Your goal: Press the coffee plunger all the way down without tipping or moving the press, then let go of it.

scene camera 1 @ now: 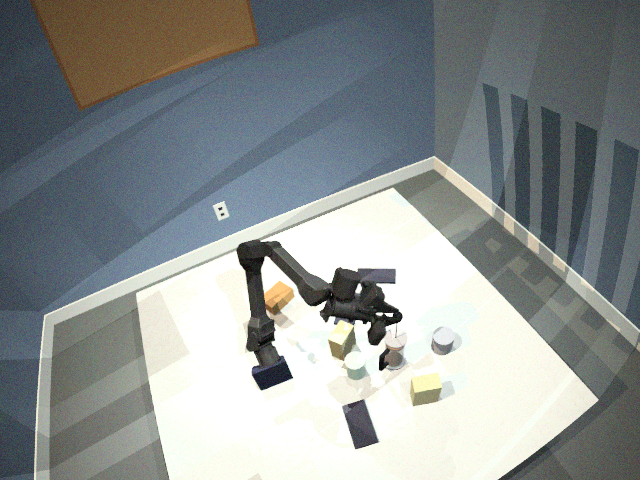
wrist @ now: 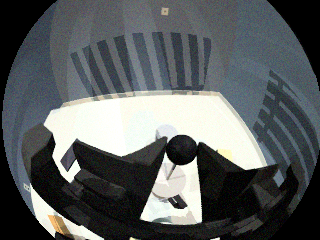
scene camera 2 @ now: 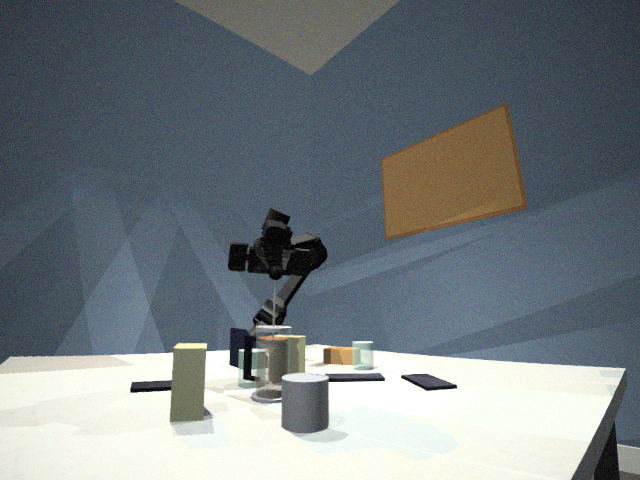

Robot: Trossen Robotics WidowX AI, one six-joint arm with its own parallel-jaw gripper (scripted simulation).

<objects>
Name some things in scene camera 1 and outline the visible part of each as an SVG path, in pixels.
My gripper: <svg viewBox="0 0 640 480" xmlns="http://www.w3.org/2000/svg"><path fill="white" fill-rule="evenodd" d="M363 281L360 284L362 287L360 296L355 295L351 298L352 310L347 319L351 323L353 320L362 321L364 325L370 322L371 328L367 331L367 340L370 345L378 346L387 335L386 327L399 323L402 320L398 317L386 316L385 313L395 313L400 310L384 301L386 295L382 287L376 284L376 281Z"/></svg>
A glass coffee press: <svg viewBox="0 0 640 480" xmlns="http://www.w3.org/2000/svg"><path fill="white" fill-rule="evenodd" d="M397 323L396 328L388 330L387 335L384 337L384 351L379 356L379 370L381 372L385 368L398 370L406 362L404 352L408 337L403 329L397 328ZM392 316L394 318L403 318L403 315L399 311L396 311Z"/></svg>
A yellow block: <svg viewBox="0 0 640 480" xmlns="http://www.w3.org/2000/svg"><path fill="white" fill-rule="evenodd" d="M439 373L411 378L411 390L409 393L413 407L438 402L442 390Z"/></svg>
A yellow block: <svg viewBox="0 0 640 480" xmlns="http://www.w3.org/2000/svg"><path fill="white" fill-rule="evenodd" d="M340 320L330 337L328 337L332 356L345 362L345 357L351 353L356 345L354 326Z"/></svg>
</objects>
